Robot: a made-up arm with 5 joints. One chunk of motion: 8 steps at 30 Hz.
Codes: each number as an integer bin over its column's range. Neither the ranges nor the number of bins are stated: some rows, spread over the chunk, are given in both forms.
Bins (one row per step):
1: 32 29 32 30 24 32
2: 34 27 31 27 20 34
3: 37 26 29 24 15 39
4: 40 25 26 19 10 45
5: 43 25 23 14 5 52
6: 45 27 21 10 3 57
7: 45 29 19 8 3 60
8: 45 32 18 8 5 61
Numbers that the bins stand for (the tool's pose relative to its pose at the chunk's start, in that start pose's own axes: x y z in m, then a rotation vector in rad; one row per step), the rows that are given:
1: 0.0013 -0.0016 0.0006 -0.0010 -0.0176 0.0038
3: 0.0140 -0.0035 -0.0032 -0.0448 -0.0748 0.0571
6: 0.0343 -0.0029 -0.0133 -0.1470 -0.1510 0.1943
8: 0.0343 0.0003 -0.0171 -0.1616 -0.1383 0.2248
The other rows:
2: 0.0063 -0.0029 -0.0006 -0.0229 -0.0430 0.0190
4: 0.0216 -0.0041 -0.0070 -0.0813 -0.1065 0.1029
5: 0.0292 -0.0041 -0.0108 -0.1178 -0.1383 0.1562
7: 0.0343 -0.0016 -0.0159 -0.1616 -0.1510 0.2171

